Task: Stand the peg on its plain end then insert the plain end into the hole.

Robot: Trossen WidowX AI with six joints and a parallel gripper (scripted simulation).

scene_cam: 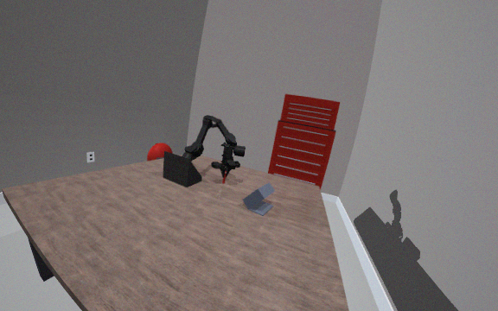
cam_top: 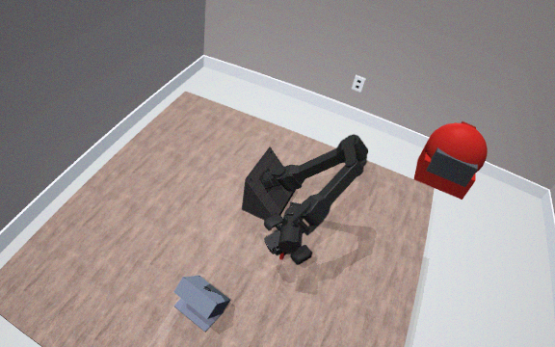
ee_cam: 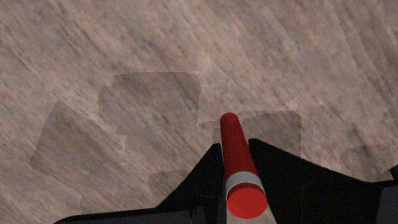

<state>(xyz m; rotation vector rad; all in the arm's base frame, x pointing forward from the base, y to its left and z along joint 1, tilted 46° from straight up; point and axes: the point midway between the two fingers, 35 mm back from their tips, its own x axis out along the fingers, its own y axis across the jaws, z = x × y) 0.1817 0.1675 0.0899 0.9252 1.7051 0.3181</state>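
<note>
The sloped panel lies 290 mm ahead of my gripper tip, 120 mm to the right of it and 20 mm above it. From my gripper tip the other things lie so: red peg: 20 mm above.
</note>
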